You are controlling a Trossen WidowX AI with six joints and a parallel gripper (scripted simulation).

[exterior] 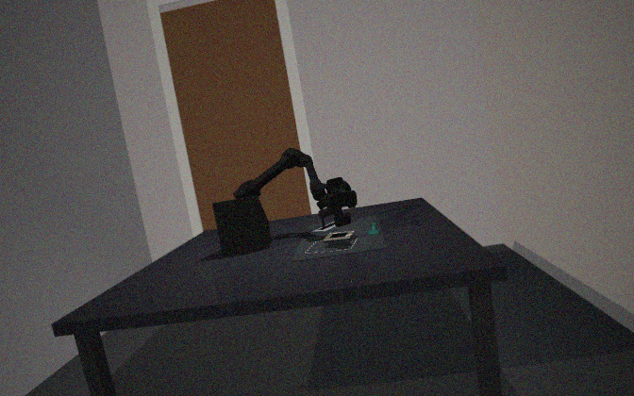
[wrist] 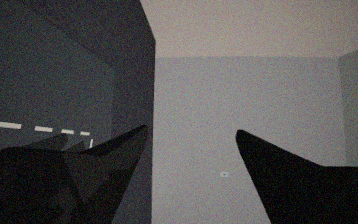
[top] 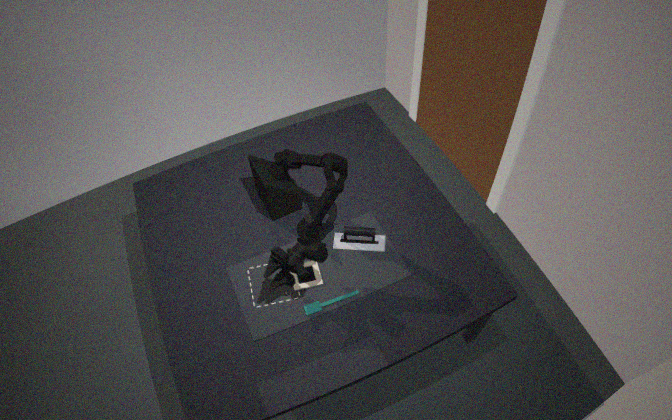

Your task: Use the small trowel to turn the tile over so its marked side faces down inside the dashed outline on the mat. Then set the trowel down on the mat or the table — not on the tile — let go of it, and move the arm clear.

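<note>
Now: gripper tip 5 cm past the tan tile, 16 cm to the right of it and 15 cm above it. The rest, counted from my gripper tip: grey mat: 4 cm behind, 20 cm to the left, 17 cm below; teal trowel: 9 cm ahead, 17 cm to the left, 15 cm below.
</note>
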